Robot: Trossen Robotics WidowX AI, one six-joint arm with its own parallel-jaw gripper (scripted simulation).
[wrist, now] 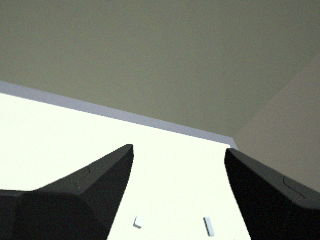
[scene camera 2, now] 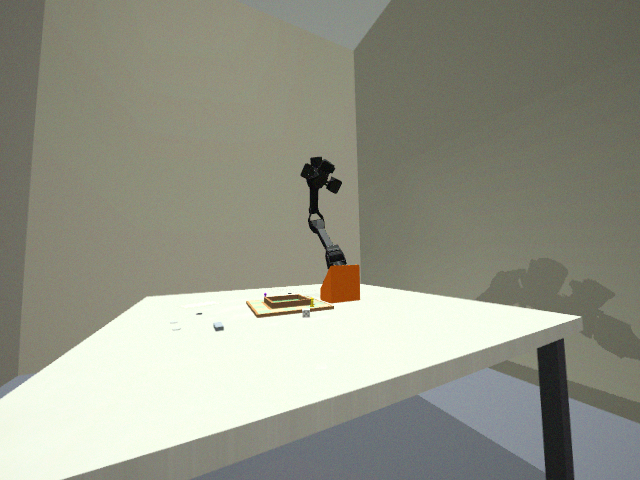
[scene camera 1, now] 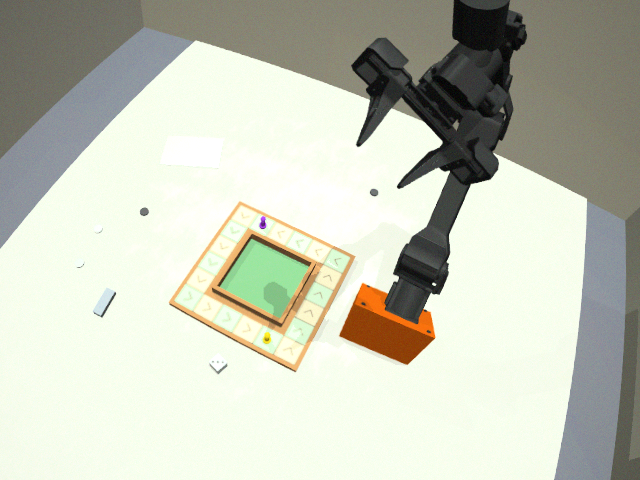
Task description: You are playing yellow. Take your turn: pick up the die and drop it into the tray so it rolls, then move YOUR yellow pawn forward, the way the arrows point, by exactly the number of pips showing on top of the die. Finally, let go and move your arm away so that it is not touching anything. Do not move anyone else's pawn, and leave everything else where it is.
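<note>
My gripper (scene camera 1: 378,166), open, holding nothing. Gripper (wrist: 178,152). Gripper (scene camera 2: 324,178). White sheet (scene camera 1: 190,151), out of frame in the wrist view. Green tray (scene camera 1: 262,276).
</note>
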